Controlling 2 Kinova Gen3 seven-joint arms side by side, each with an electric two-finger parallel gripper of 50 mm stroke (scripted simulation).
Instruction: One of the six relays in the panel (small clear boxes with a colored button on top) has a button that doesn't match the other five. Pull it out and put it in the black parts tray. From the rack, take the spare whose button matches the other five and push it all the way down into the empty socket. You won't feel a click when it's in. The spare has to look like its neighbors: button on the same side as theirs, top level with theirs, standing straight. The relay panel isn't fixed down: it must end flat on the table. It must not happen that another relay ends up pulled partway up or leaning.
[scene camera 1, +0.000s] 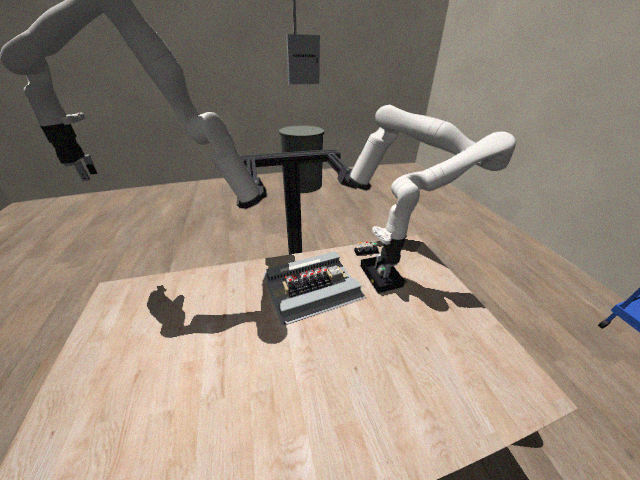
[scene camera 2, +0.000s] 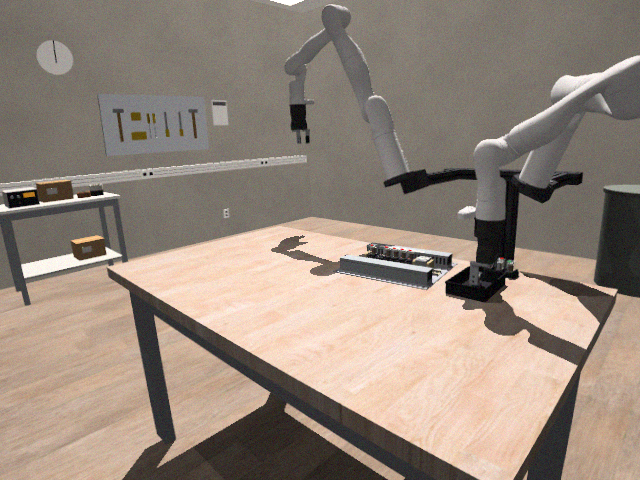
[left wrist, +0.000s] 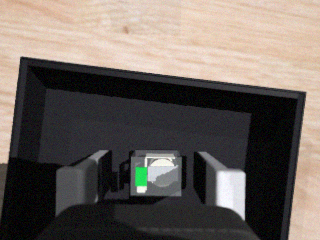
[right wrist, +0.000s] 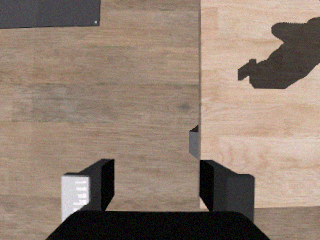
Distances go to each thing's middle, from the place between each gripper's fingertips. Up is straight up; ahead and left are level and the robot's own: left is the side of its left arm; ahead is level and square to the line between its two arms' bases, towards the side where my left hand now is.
The black parts tray (scene camera 2: 452, 286) lies 20 mm below my left hand (scene camera 2: 476, 281). From my left hand the other things lie so: relay panel (scene camera 1: 313, 298) (50 mm behind, 280 mm to the right, 20 mm below).
My right hand (scene camera 1: 90, 177) is 69 cm to the right of the relay panel, 40 cm above it and 35 cm short of it. Also, from my right hand: black parts tray (96 cm to the left, 41 cm below, 40 cm ahead).
